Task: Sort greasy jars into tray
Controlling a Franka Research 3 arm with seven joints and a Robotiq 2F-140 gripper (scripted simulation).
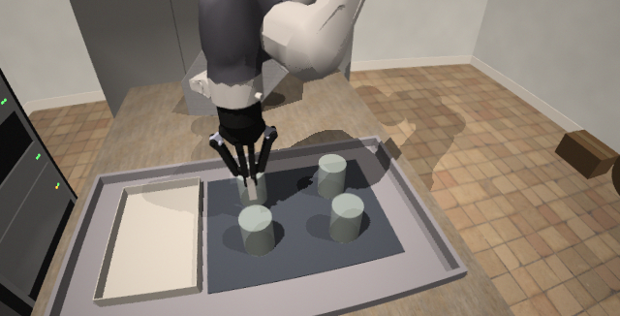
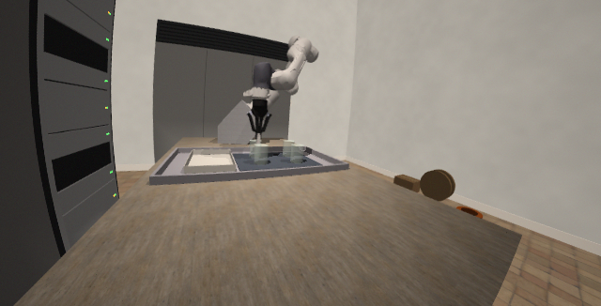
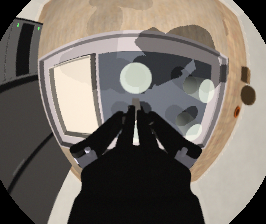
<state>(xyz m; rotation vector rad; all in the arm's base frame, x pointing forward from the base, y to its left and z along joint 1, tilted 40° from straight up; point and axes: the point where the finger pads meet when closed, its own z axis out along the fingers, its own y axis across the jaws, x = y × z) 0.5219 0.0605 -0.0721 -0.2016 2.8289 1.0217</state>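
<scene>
Right now my hand is 3 cm short of the rimmed steel table top, 1 cm to the left of it and 11 cm above it. Round my hand: dark drying mat: 9 cm to the left, 11 cm below; then cream tray: 6 cm ahead, 22 cm to the right, 10 cm below.
</scene>
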